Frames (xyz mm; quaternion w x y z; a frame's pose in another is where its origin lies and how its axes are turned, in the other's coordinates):
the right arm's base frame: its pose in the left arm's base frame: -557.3 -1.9 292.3 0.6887 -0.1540 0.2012 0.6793
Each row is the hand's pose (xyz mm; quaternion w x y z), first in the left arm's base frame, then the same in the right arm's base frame.
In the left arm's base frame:
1: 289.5 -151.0 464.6 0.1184 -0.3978 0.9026 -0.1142
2: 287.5 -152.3 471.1 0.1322 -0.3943 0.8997 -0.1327
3: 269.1 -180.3 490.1 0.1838 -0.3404 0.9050 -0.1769
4: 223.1 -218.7 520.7 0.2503 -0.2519 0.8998 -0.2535
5: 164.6 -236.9 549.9 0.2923 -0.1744 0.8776 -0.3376
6: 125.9 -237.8 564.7 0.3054 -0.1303 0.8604 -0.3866
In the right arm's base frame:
1: -217.4 -838.7 135.3 0.2468 0.3804 0.8856 -0.1001
2: -221.7 -836.4 140.2 0.2426 0.3867 0.8813 -0.1220
3: -255.3 -817.7 141.9 0.2409 0.4442 0.8448 -0.1758
4: -303.6 -771.0 146.8 0.2200 0.5273 0.7795 -0.2567
5: -333.4 -711.4 159.5 0.1754 0.5890 0.7161 -0.3310
6: -341.3 -671.9 169.3 0.1409 0.6196 0.6792 -0.3674

